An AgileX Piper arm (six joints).
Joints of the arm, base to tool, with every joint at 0 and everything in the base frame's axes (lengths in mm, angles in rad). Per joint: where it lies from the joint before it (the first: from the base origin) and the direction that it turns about. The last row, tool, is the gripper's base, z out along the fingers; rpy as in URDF.
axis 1: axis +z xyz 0 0 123
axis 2: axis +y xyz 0 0 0
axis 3: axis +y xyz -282.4 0 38.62
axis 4: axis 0.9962 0 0.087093 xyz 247.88 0 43.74
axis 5: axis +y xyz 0 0 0
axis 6: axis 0.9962 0 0.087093 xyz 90.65 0 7.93
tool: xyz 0 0 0 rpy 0 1.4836 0
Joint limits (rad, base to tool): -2.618..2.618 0..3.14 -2.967..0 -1.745..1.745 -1.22..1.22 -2.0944..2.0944
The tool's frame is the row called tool.
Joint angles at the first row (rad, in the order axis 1, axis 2, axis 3, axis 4, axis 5, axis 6):
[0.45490, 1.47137, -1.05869, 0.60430, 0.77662, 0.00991]
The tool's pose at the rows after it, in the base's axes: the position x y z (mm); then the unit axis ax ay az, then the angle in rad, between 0 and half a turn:
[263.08 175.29 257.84 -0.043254 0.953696 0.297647 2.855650]
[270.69 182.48 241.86 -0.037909 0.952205 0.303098 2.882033]
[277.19 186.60 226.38 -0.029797 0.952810 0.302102 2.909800]
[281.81 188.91 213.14 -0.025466 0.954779 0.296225 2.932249]
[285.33 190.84 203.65 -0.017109 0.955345 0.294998 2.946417]
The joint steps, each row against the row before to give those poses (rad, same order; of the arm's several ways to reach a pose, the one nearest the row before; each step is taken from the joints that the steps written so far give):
[0.01906, 0.07280, 0.00000, 0.02701, -0.04458, -0.00992]
[0.00458, 0.05779, -0.00001, 0.05416, -0.02689, -0.04115]
[-0.00002, 0.05159, 0.00002, 0.03302, -0.01779, -0.02330]
[0.00000, 0.04135, -0.00002, 0.01167, -0.01228, -0.01262]
[0.00001, 0.03029, 0.00001, 0.01825, -0.01395, -0.00719]

